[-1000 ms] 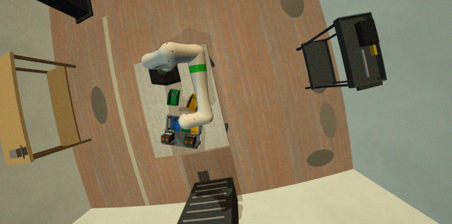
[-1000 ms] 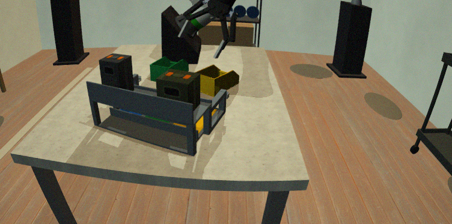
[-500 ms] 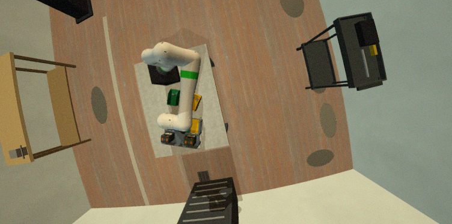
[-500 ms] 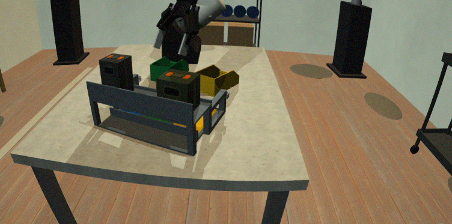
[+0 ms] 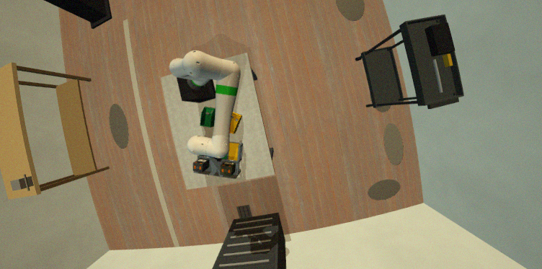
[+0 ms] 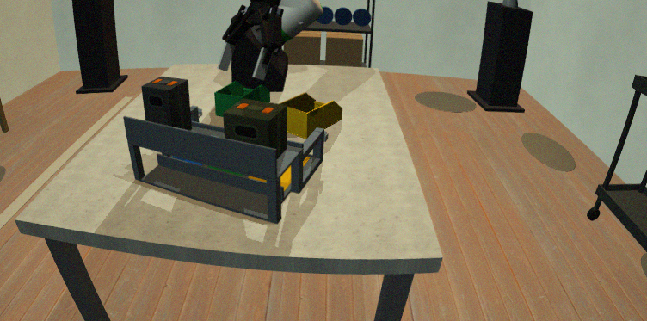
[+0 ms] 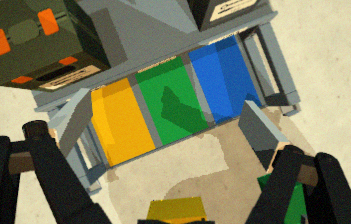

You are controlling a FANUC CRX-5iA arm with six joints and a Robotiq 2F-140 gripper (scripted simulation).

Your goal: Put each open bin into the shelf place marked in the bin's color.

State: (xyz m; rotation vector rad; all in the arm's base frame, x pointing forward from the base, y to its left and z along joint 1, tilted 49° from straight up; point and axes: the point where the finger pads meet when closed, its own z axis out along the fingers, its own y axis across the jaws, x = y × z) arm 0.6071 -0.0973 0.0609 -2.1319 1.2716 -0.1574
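Now: the yellow bin 190 mm below my hand, 190 mm behind it and 180 mm to the left of it. Round my hand: green bin: 310 mm behind, 190 mm below, 30 mm to the right.
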